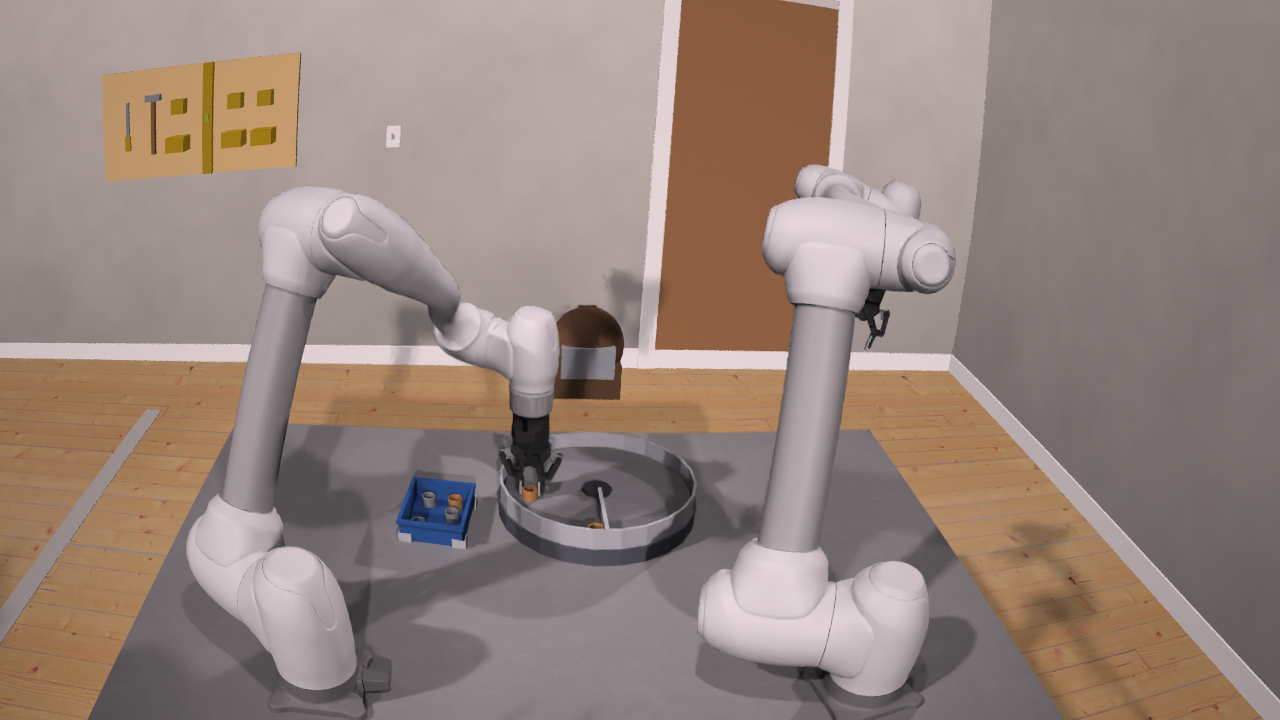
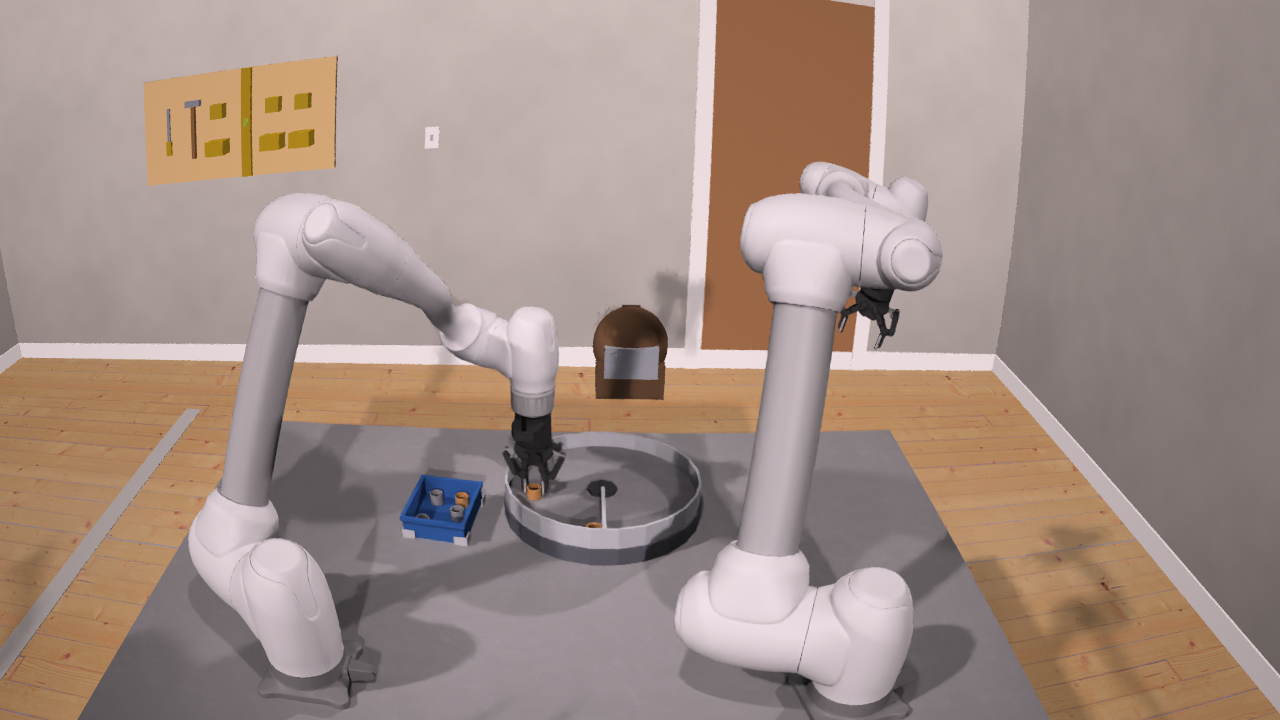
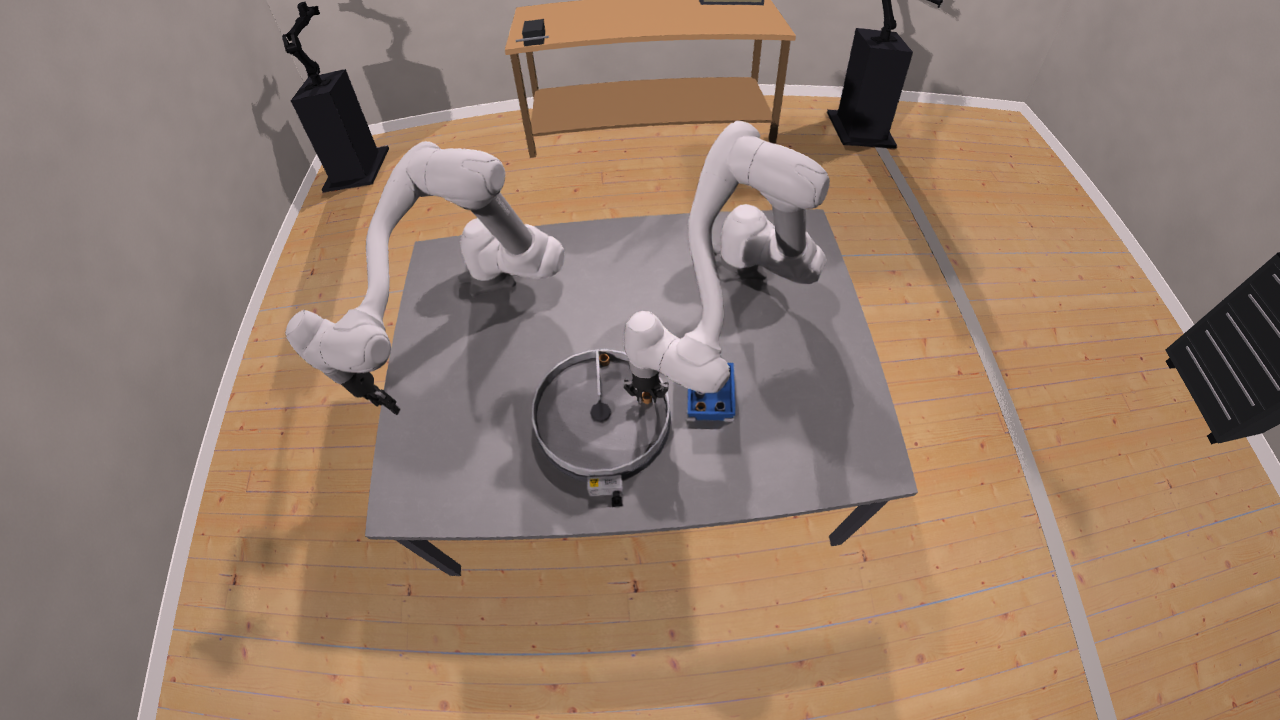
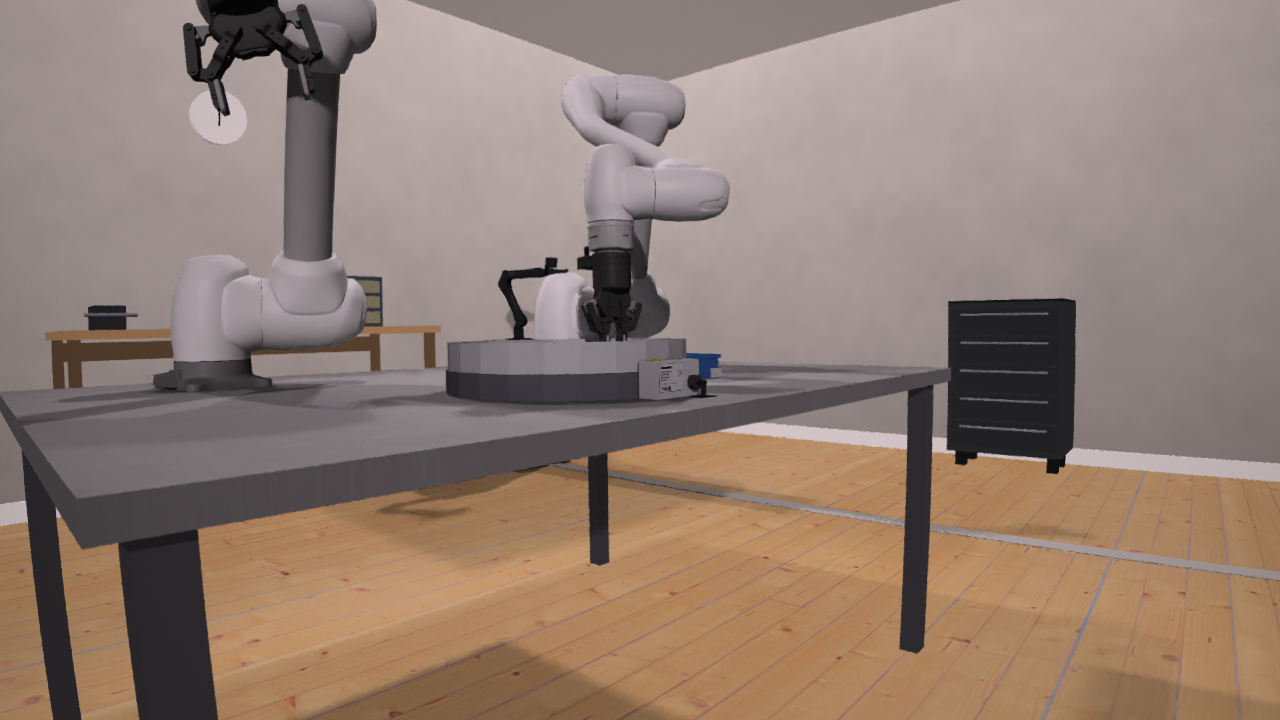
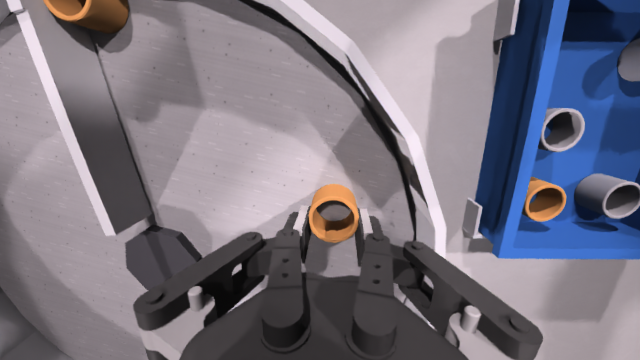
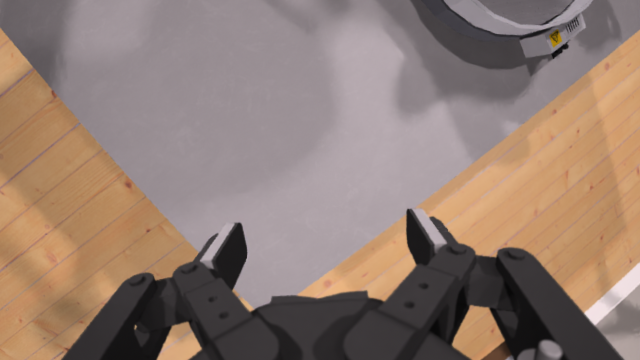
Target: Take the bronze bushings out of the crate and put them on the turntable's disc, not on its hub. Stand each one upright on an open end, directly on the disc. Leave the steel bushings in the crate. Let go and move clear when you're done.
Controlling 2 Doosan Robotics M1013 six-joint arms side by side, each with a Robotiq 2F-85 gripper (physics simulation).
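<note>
My left gripper (image 1: pixel 529 488) (image 5: pixel 333 219) is shut on a bronze bushing (image 2: pixel 534 492) (image 5: pixel 333 191), held upright low over the turntable's disc (image 1: pixel 635 465) (image 5: pixel 225 140), between the dark hub (image 1: pixel 597 488) (image 5: pixel 160 255) and the right rim. Whether its lower end touches the disc is hidden. A second bronze bushing (image 3: pixel 604 359) (image 5: pixel 107 15) stands on the disc by the bar. A third bronze bushing (image 1: pixel 455 498) (image 5: pixel 536 186) is in the blue crate (image 1: pixel 434 535) (image 5: pixel 510 220) with several steel bushings (image 1: pixel 452 514) (image 5: pixel 592 192). My right gripper (image 4: pixel 266 102) (image 6: pixel 324 231) is open and empty.
A raised rim (image 1: pixel 597 538) (image 5: pixel 382 90) surrounds the disc. A straight bar (image 1: pixel 602 507) (image 5: pixel 102 135) runs from the hub outward to the rim. A control box (image 3: pixel 604 486) (image 4: pixel 663 379) sits outside the rim. The right arm is raised beyond the side of the grey table (image 3: pixel 447 483).
</note>
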